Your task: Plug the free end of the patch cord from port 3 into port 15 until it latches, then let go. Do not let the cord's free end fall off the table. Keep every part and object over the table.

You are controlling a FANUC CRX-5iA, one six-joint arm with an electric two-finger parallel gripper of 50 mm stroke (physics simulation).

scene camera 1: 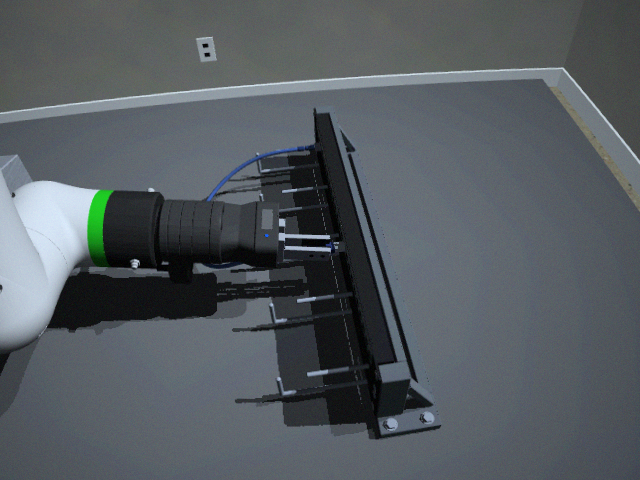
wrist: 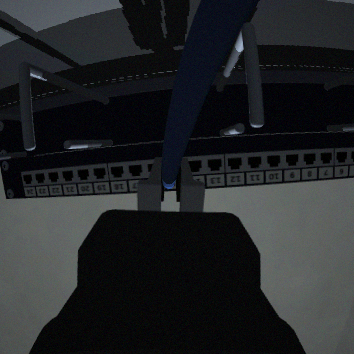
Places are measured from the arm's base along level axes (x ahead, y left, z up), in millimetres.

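Where they show: gripper, fingertip midpoint: point(scene camera 1: 329, 248).
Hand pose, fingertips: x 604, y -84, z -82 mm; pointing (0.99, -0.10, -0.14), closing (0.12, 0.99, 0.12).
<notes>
Each offset is from my fingertips to the top centre of the thing. "spot": to the spot under its first point.
The blue patch cord point(scene camera 1: 231, 173) point(wrist: 192, 85) runs from a port near the far end of the black patch panel {4 mm ahead, 45 mm left, 21 mm up} point(scene camera 1: 361, 268) point(wrist: 13, 179), behind the gripper body. My gripper point(scene camera 1: 331, 243) point(wrist: 170, 170) is shut on the cord's free-end plug {76 mm back, 9 mm left, 2 mm down} point(wrist: 169, 184), with its fingertips close against the panel face. In the wrist view the fingers stand between the port labelled 17 and the port labelled 13. They hide port 15 and its label, and how deep the plug sits cannot be seen.
Metal cable-guide bars point(scene camera 1: 324, 298) point(wrist: 254, 75) stick out from the panel on both sides of the gripper. The panel's bolted end bracket {spot: 32 mm ahead, 200 mm right, 6 mm up} point(scene camera 1: 393, 387) stands at the near end. A wall with a white skirting point(scene camera 1: 289, 85) stands behind.
</notes>
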